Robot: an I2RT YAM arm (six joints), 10 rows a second.
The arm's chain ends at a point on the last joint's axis. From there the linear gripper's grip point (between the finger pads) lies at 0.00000 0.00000 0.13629 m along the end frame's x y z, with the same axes.
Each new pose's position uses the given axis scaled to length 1; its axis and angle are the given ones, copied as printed.
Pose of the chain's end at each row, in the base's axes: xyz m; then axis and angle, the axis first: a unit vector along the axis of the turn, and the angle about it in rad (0 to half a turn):
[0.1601, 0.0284, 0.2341, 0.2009, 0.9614, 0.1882, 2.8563]
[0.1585, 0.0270, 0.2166, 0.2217, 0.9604, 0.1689, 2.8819]
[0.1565, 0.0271, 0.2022, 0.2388, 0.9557, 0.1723, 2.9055]
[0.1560, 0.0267, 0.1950, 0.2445, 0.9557, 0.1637, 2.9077]
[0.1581, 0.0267, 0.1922, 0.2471, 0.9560, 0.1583, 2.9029]
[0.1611, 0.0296, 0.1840, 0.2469, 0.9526, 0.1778, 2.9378]
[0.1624, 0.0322, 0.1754, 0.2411, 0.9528, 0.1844, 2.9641]
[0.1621, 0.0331, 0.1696, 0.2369, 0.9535, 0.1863, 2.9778]
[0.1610, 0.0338, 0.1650, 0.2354, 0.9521, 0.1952, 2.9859]
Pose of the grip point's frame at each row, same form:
[0.2071, 0.0690, 0.1128, 0.2009, 0.9614, 0.1882, 2.8563]
[0.2021, 0.0627, 0.0925, 0.2217, 0.9604, 0.1689, 2.8819]
[0.1980, 0.0637, 0.0777, 0.2388, 0.9557, 0.1723, 2.9055]
[0.1970, 0.0610, 0.0696, 0.2445, 0.9557, 0.1637, 2.9077]
[0.1994, 0.0594, 0.0665, 0.2471, 0.9560, 0.1583, 2.9029]
[0.1992, 0.0685, 0.0591, 0.2469, 0.9526, 0.1778, 2.9378]
[0.1974, 0.0739, 0.0504, 0.2411, 0.9528, 0.1844, 2.9641]
[0.1952, 0.0759, 0.0445, 0.2369, 0.9535, 0.1863, 2.9778]
[0.1936, 0.0792, 0.0407, 0.2354, 0.9521, 0.1952, 2.9859]

